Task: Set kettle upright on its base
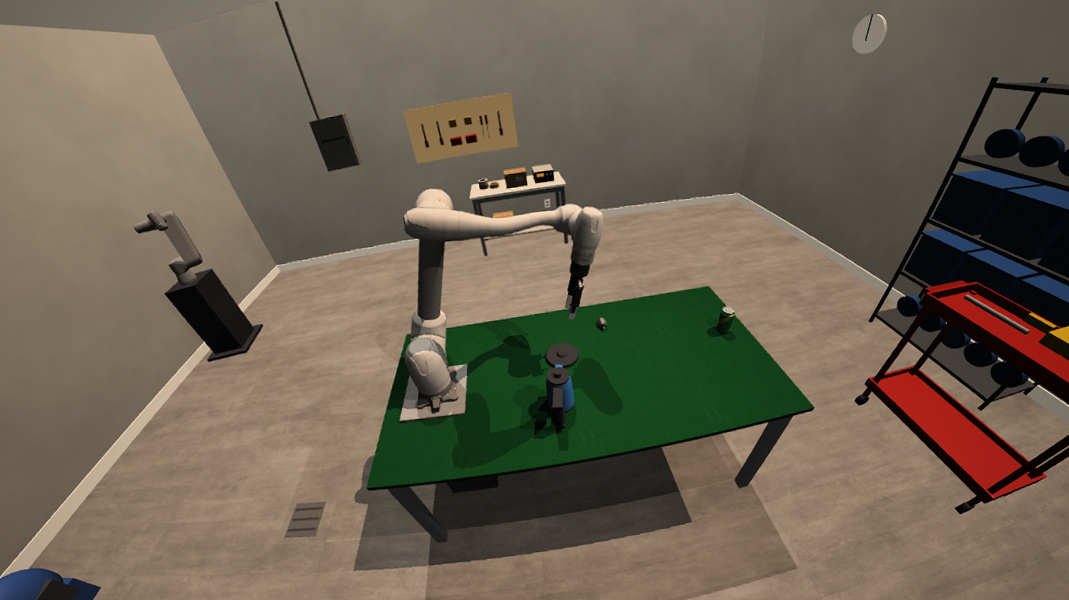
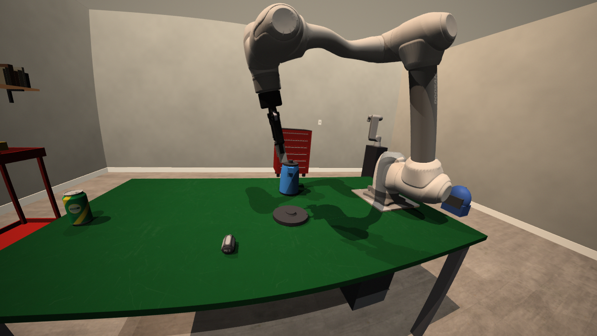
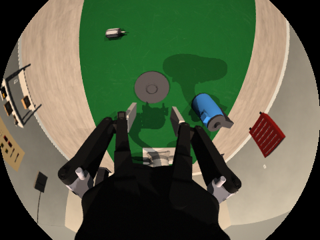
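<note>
My gripper is now 150 mm past the blue kettle, 280 mm to the left of it and 190 mm above it. Also, from my hand: yellow can (750 mm ahead, 110 mm to the right, 220 mm below); then dark round base (60 mm behind, 10 mm to the left, 270 mm below).
</note>
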